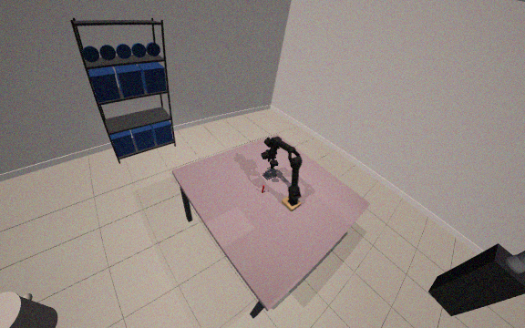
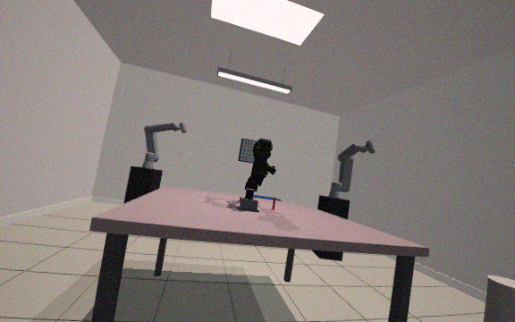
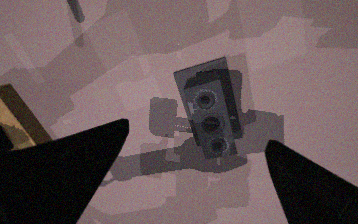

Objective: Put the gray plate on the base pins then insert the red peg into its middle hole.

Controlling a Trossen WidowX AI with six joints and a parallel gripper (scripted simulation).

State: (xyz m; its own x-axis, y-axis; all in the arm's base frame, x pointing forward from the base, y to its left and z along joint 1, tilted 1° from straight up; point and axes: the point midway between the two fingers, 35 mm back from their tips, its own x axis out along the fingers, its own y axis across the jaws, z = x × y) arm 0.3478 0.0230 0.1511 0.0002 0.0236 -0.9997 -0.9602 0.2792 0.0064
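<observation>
The red peg is 14 cm behind my gripper tip, 13 cm to the left of it and 10 cm below it. Also, from my gripper tip: gray plate: 10 cm below, 4 cm to the right, 1 cm ahead.
</observation>
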